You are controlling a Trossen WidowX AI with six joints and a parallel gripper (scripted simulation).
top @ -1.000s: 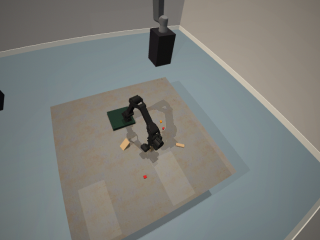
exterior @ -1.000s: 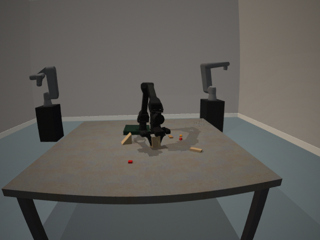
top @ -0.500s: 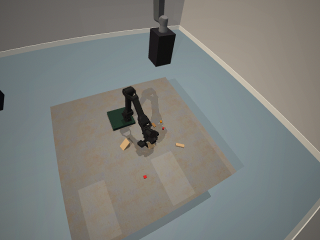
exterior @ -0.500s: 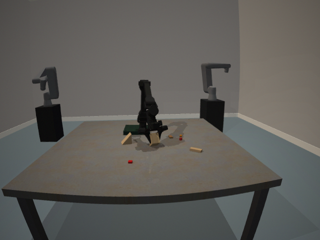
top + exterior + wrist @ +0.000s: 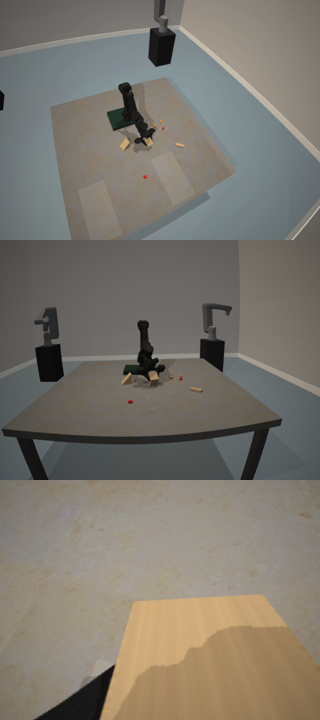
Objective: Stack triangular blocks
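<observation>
Now: gripper tip 10 mm below the triangular block. From my gripper tip the other things lie so: orange cube: 180 mm behind, 220 mm to the left, 40 mm below; then tan plank: 110 mm ahead, 250 mm to the left, 30 mm below.
</observation>
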